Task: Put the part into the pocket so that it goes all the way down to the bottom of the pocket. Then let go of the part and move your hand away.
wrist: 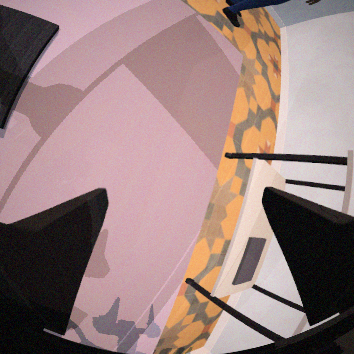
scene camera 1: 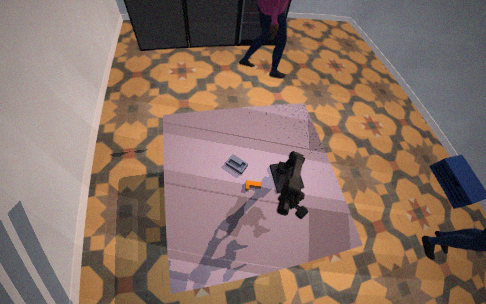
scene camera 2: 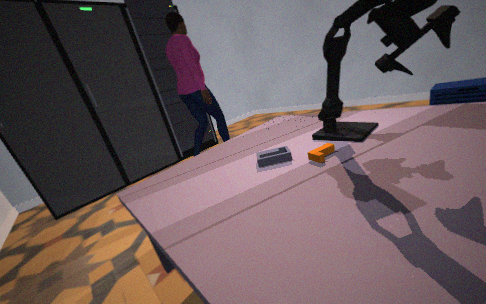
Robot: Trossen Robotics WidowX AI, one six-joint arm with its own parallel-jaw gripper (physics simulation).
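The gripper (scene camera 2: 429,61) is open and holds nothing. The wrist view also shows the gripper (wrist: 186,195).
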